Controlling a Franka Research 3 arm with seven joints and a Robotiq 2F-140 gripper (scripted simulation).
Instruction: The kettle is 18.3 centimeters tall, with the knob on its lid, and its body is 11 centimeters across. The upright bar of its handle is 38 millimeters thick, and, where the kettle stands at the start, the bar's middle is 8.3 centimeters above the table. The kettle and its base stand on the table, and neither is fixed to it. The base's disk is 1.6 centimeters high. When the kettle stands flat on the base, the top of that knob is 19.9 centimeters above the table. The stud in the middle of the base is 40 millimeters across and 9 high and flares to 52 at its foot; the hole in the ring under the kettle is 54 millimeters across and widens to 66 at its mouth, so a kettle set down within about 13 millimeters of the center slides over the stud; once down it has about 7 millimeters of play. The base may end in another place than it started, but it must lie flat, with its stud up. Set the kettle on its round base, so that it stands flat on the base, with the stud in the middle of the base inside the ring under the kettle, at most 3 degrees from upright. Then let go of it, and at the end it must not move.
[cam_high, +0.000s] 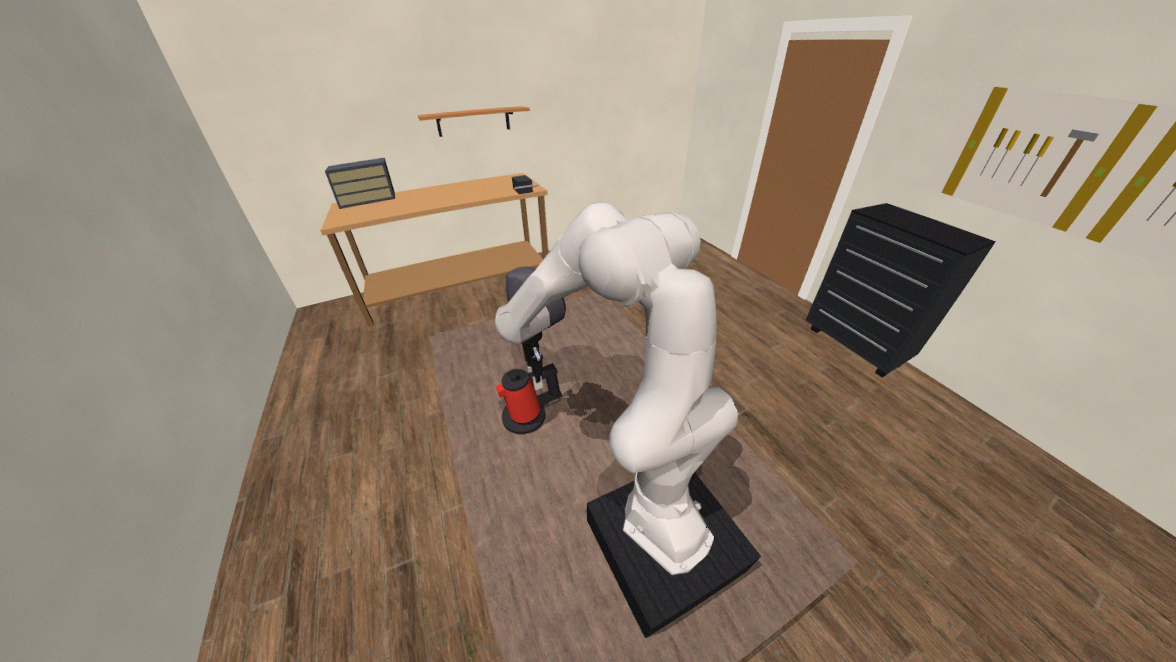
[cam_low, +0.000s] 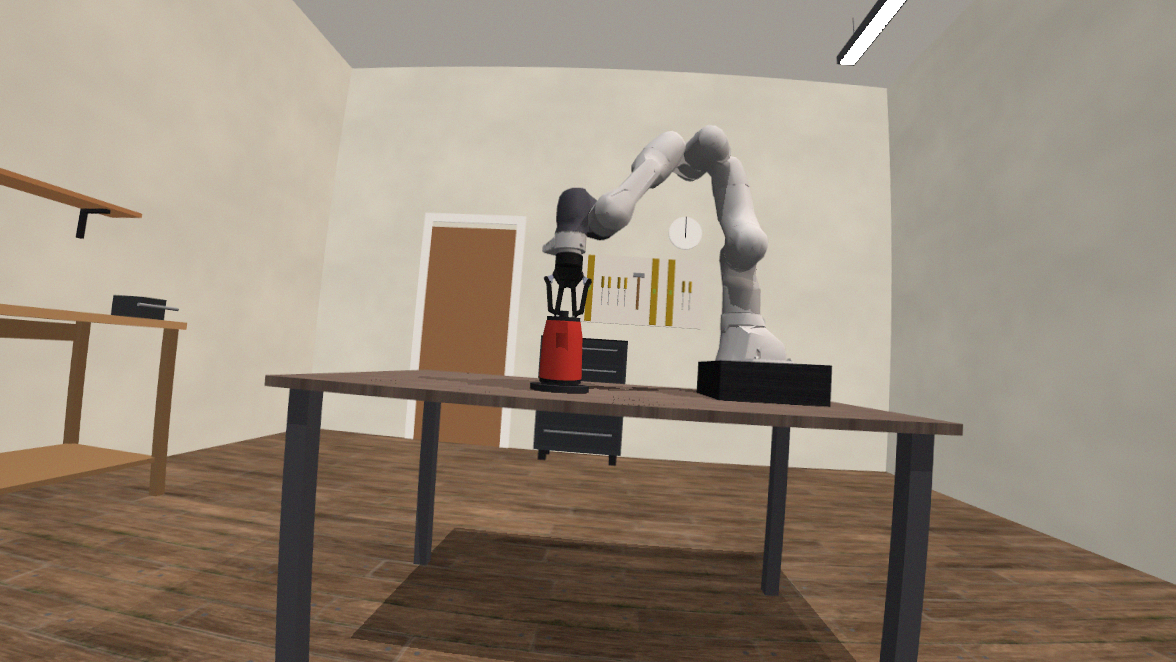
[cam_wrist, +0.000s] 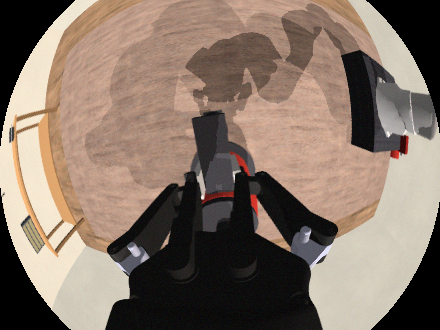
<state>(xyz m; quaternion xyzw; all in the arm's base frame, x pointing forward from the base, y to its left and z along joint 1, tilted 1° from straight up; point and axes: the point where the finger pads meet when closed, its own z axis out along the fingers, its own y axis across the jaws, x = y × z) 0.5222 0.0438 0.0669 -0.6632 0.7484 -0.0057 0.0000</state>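
The kettle is 3 cm to the left of my hand and 5 cm below it. Also, from my hand: round black base 1 cm ahead, 6 cm to the left, 15 cm below.
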